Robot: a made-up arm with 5 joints. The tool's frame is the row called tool. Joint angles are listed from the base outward.
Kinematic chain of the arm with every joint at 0, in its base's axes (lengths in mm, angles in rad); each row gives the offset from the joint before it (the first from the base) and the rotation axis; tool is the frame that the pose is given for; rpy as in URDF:
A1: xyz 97.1 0 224.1 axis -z
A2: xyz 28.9 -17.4 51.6 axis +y
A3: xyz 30.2 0 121.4 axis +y
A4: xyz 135.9 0 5.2 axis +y
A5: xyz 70.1 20.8 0 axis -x
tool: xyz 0 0 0 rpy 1.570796 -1.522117 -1.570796
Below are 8 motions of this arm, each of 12 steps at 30 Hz.
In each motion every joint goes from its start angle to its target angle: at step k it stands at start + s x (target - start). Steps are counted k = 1, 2, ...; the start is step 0. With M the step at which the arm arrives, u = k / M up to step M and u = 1 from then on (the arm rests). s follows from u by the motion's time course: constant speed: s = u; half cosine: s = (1 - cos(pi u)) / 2; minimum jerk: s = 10 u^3 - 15 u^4 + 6 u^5.
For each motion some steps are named. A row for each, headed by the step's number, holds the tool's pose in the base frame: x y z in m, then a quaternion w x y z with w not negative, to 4 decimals.
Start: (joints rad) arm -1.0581 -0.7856 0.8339 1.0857 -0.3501
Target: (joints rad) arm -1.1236 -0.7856 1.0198 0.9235 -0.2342
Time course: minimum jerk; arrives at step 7
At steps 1, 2, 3, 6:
1: 0.1577 0.1150 0.3174 0.9231 0.1440 -0.1616 0.3180
2: 0.1567 0.1153 0.3142 0.9198 0.1425 -0.1610 0.3283
3: 0.1547 0.1156 0.3085 0.9135 0.1399 -0.1598 0.3470
6: 0.1487 0.1151 0.2928 0.8943 0.1329 -0.1566 0.3975

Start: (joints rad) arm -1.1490 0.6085 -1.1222 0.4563 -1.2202
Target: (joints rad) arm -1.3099 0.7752 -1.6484 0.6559 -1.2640
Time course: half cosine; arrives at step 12
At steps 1, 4, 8, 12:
1: 0.2196 0.2833 0.4340 0.6843 0.6813 -0.2565 -0.0404
4: 0.2076 0.2845 0.4423 0.6712 0.6992 -0.2444 -0.0304
8: 0.1811 0.2820 0.4576 0.6416 0.7360 -0.2157 -0.0103
12: 0.1679 0.2784 0.4639 0.6263 0.7535 -0.2001 -0.0009

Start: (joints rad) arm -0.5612 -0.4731 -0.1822 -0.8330 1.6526
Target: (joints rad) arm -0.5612 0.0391 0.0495 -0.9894 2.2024
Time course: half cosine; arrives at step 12
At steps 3, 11, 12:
3: 0.2095 0.0746 0.5435 0.0365 -0.5307 -0.8434 0.0759
11: 0.2999 0.1315 0.4464 0.0701 -0.6731 -0.6648 0.3164
12: 0.3012 0.1323 0.4439 0.0696 -0.6750 -0.6605 0.3213

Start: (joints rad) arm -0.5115 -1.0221 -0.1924 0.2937 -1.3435
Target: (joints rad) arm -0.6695 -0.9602 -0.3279 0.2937 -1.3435
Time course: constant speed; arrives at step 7
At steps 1, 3, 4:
1: 0.1168 0.0156 0.5514 0.2858 0.7794 -0.5420 -0.1308
3: 0.1141 0.0152 0.5547 0.2795 0.7941 -0.5261 -0.1203
4: 0.1128 0.0149 0.5562 0.2762 0.8013 -0.5180 -0.1152

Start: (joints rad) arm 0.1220 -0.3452 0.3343 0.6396 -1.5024
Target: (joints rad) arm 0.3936 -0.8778 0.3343 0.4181 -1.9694
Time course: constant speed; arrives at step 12
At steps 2, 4, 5, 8, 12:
2: 0.2962 -0.0302 0.3834 0.5364 0.3397 -0.3789 -0.6733
4: 0.2856 -0.0372 0.4007 0.4746 0.3818 -0.4123 -0.6774
5: 0.2796 -0.0402 0.4090 0.4437 0.4028 -0.4279 -0.6766
8: 0.2588 -0.0470 0.4327 0.3518 0.4649 -0.4702 -0.6626
12: 0.2258 -0.0498 0.4600 0.2361 0.5444 -0.5159 -0.6178

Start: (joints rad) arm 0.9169 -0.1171 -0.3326 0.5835 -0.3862
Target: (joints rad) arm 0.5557 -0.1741 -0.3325 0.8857 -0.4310
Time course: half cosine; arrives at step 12
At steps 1, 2, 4, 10, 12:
1: 0.2433 -0.1828 0.4540 0.5896 -0.1545 -0.6382 -0.4702
2: 0.2462 -0.1797 0.4536 0.5965 -0.1470 -0.6353 -0.4680
4: 0.2560 -0.1676 0.4519 0.6214 -0.1201 -0.6234 -0.4591
10: 0.2832 -0.1178 0.4456 0.7108 -0.0293 -0.5672 -0.4149
12: 0.2850 -0.1127 0.4450 0.7192 -0.0213 -0.5608 -0.4096

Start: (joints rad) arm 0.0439 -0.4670 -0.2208 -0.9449 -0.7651
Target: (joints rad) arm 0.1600 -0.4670 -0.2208 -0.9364 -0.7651
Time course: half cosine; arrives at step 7
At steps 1, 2, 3, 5, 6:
1: 0.1958 -0.0015 0.5580 0.0279 -0.3727 0.9275 -0.0129
2: 0.1958 -0.0031 0.5580 0.0273 -0.3652 0.9304 -0.0128
3: 0.1958 -0.0054 0.5580 0.0264 -0.3543 0.9347 -0.0128
5: 0.1957 -0.0103 0.5580 0.0244 -0.3313 0.9431 -0.0126
6: 0.1956 -0.0119 0.5580 0.0238 -0.3237 0.9458 -0.0125

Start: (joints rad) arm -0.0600 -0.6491 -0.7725 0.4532 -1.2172
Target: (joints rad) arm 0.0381 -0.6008 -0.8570 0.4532 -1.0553
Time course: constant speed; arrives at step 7
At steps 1, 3, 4, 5, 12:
1: 0.1311 0.0050 0.5842 0.2431 0.5741 -0.7641 -0.1657
3: 0.1308 0.0040 0.5854 0.2405 0.5462 -0.7861 -0.1608
4: 0.1306 0.0035 0.5860 0.2391 0.5319 -0.7968 -0.1583
5: 0.1305 0.0031 0.5866 0.2378 0.5174 -0.8071 -0.1558
12: 0.1301 0.0021 0.5877 0.2350 0.4878 -0.8270 -0.1510

